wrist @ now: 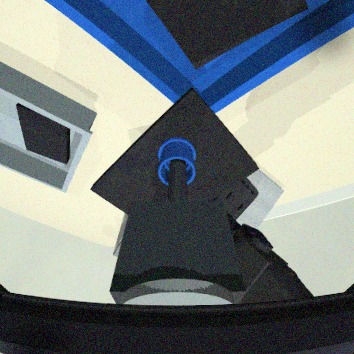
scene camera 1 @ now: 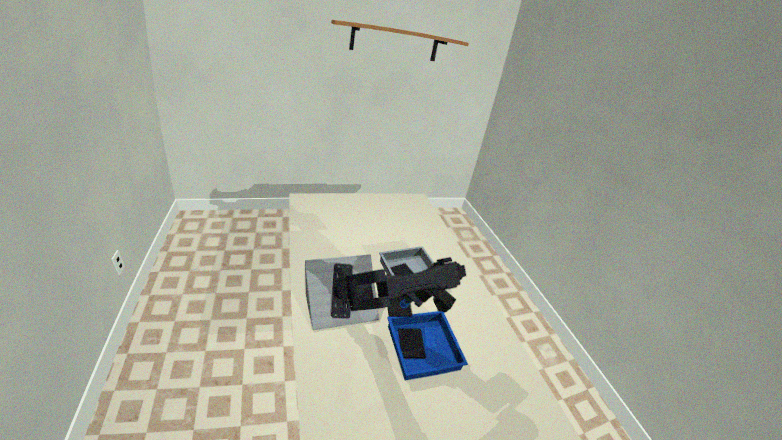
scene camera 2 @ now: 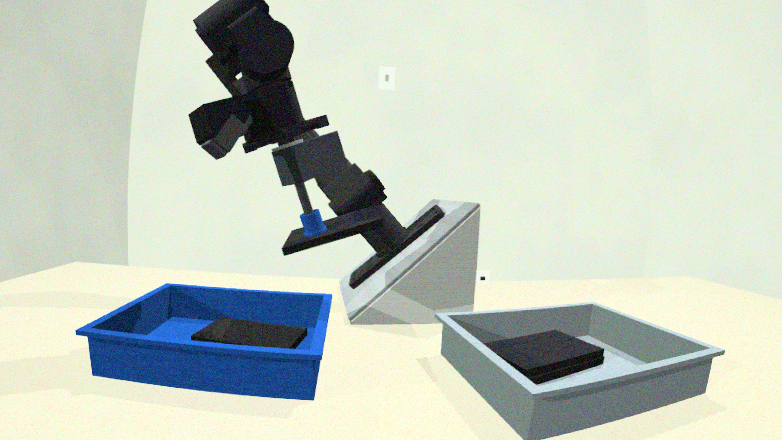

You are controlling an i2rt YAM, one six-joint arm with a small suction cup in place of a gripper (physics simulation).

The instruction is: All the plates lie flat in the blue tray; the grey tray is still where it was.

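Seen in the pictures: hand, its tool point: (wrist: 177, 147) (scene camera 1: 402, 305) (scene camera 2: 318, 240); arm's base, origin of its link: (scene camera 1: 341, 290) (scene camera 2: 397, 248).
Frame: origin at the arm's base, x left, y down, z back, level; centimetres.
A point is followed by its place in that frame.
My suction cup (scene camera 1: 404, 302) @[x -11.1, y -3.2, z -20.1 cm] (scene camera 2: 313, 224) (wrist: 176, 162) @[x -11.1, y -3.2, z -20.1 cm] is blue and sits on the top face of a black square plate (scene camera 1: 400, 310) @[x -13.6, y -3.6, z -18.8 cm] (scene camera 2: 344, 225) @[x -7.8, y -5.2, z -21.0 cm] (wrist: 135, 172) @[x -7.8, y -5.2, z -21.4 cm], which hangs from it in the air, slightly tilted in scene camera 2. In the wrist view its far corner overlaps the near corner of the blue tray (scene camera 1: 434, 373) @[x -32.8, y 8.2, z -28.5 cm] (scene camera 2: 202, 366) @[x -19.8, y 6.9, z -38.5 cm] (wrist: 125, 52) @[x -9.9, y 4.5, z -27.3 cm]. One black plate (scene camera 1: 411, 343) @[x -19.7, y 8.3, z -23.7 cm] (scene camera 2: 251, 332) @[x -19.0, y 8.3, z -24.0 cm] (wrist: 225, 30) @[x -17.5, y 8.3, z -21.7 cm] lies flat in the blue tray. The grey tray (scene camera 1: 401, 251) @[x 28.4, y 5.0, z -30.6 cm] (scene camera 2: 617, 404) @[x 17.2, y 7.8, z -43.7 cm] (wrist: 60, 106) @[x 5.1, y 7.1, z -29.7 cm] holds a stack of black plates (scene camera 1: 401, 269) @[x 18.6, y 7.3, z -28.7 cm] (scene camera 2: 546, 350) @[x 15.5, y 7.3, z -30.6 cm] (wrist: 45, 132) @[x 13.5, y 7.3, z -29.7 cm]; two layers show, its lower part partly hidden.
The arm's base is mounted on a grey wedge block (scene camera 1: 322, 279) @[x 2.8, y -3.4, z 7.1 cm] (scene camera 2: 432, 300) @[x 4.7, y 5.9, z -12.5 cm] (wrist: 265, 195) @[x -8.0, y 6.5, z 7.3 cm], behind the two trays in scene camera 2. The arm partly covers the grey tray in scene camera 1. A wooden shelf (scene camera 1: 399, 31) is high on the back wall.
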